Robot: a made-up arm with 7 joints.
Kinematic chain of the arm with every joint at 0, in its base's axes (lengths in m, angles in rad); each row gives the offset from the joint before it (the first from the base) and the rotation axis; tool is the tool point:
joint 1: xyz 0 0 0.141 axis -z
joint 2: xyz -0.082 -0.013 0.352 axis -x
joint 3: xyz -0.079 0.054 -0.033 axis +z
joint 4: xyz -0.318 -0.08 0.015 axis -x
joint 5: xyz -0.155 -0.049 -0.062 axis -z
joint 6: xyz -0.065 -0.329 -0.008 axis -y
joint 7: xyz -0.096 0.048 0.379 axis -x
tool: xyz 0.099 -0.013 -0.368
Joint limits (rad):
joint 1: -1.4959..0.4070
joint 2: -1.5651..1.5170
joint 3: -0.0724..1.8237
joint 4: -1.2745..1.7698
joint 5: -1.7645..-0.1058
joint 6: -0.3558..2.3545
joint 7: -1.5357..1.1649
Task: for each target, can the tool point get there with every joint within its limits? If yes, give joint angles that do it. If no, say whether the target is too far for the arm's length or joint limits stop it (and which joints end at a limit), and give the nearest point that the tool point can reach.
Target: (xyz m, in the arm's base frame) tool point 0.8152 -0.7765 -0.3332
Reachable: no: joint limits stop it (at a limit: joint 1, joint 5, joint 7) | nearest point 0.6307 -0.6432 -0.1464 | short by 0.294 m
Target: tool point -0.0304 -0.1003 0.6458
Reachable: yes | joints 0.1502 0.6272 0.5595 0.5023 -1.4906 0.7179 0.5752
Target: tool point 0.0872 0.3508 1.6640
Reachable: no: joint limits stop it (at a limit: joint 1, joint 2, joint 5, joint 7) | nearest point 0.0402 0.2875 1.4459 | short by 0.232 m
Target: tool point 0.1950 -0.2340 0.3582
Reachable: yes | joints -0.7682 -1.0792 1.5373 1.5068 -1.0896 0.4786 -0.1869
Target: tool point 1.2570 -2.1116 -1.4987
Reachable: no: too far | nearest point 0.4123 -0.8340 -0.1629 | short by 2.032 m
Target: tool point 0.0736 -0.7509 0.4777
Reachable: yes | joints -0.6355 -0.1104 0.1879 0.1442 -0.4842 0.8194 0.6262
